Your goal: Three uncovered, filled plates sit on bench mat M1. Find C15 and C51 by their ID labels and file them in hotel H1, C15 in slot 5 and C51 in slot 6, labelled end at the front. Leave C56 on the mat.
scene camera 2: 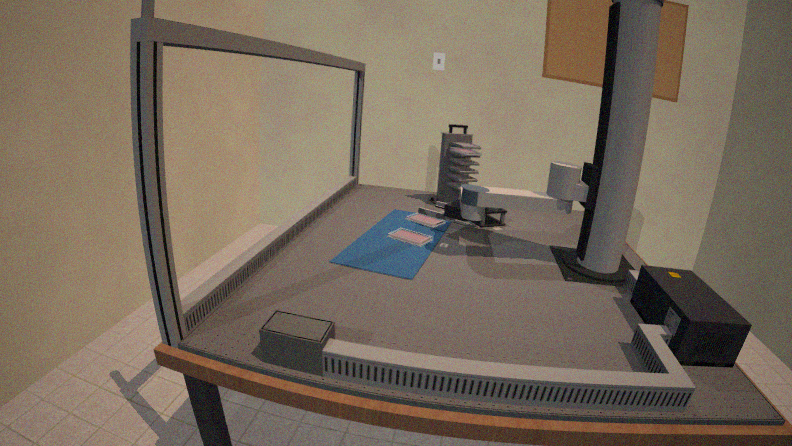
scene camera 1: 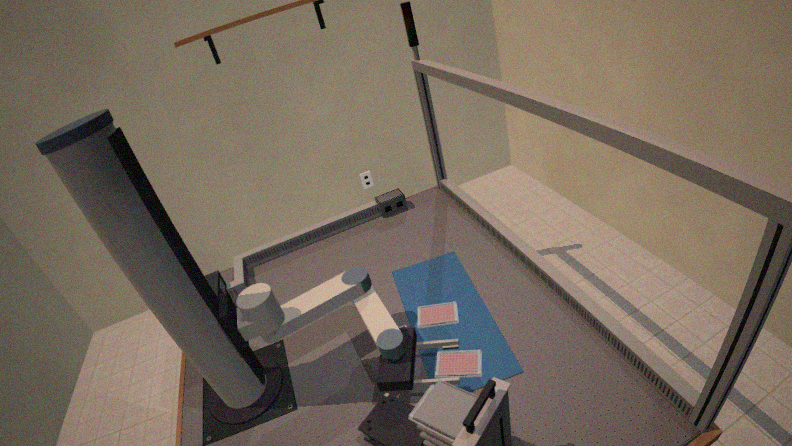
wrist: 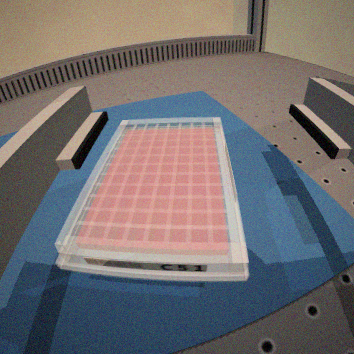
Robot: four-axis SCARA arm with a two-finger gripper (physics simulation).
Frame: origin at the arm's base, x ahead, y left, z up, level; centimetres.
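Where they show: gripper, fingertip midpoint: [scene camera 2: 428, 206] [scene camera 1: 459, 360] [wrist: 199, 93]; arm's base, link origin: [scene camera 2: 596, 269] [scene camera 1: 247, 391].
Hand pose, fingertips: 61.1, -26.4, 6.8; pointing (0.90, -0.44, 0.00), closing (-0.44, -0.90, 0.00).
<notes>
Things, the pixels of their top centre, and the offset from my fingertips, as dx, dy, dz. "pt": a spot on its surface instead.
- Plate C51, top centre: [wrist: 159, 162] [scene camera 1: 458, 362] [scene camera 2: 425, 218] +0.4, +2.5, -3.8
- mat plate, top centre: [scene camera 1: 437, 313] [scene camera 2: 410, 234] +3.3, +22.7, -3.8
- pink filled plate, top centre: [scene camera 2: 466, 149] -12.0, -24.1, +20.0
- hotel H1, top centre: [scene camera 1: 465, 392] [scene camera 2: 461, 125] -9.0, -28.1, +29.8
- slotted duct, surface spot: [scene camera 2: 498, 376] [scene camera 1: 313, 225] pt -22.0, +96.7, +0.4
- black box, surface spot: [scene camera 2: 687, 315] pt -65.0, +79.2, +6.0
Plate C51 [scene camera 1: 458, 363] [scene camera 2: 425, 219] [wrist: 160, 190] lies flat on blue mat M1 [scene camera 1: 426, 277] [scene camera 2: 365, 254] [wrist: 150, 315], pink wells uncovered. Its C51 label faces the wrist camera. The other mat plate [scene camera 1: 437, 314] [scene camera 2: 410, 237] lies beside it, label unreadable. My gripper [scene camera 1: 458, 362] [wrist: 199, 93] is open and empty, its fingers above and on both sides of C51; in the wrist view C51 sits nearer the left finger. A pink filled plate [scene camera 2: 464, 150] sits near the top of hotel H1 [scene camera 1: 503, 390] [scene camera 2: 445, 166], its label too small to read.
A low black stand [scene camera 1: 387, 423] [scene camera 2: 493, 216] stands beside the hotel, partly hidden by the arm. The arm's column [scene camera 1: 149, 249] [scene camera 2: 626, 138] rises opposite the mat. A framed screen [scene camera 1: 609, 132] [scene camera 2: 249, 44] edges the bench. A slotted duct [scene camera 1: 315, 227] [scene camera 2: 498, 376] and a black box [scene camera 2: 687, 315] stand along other edges.
</notes>
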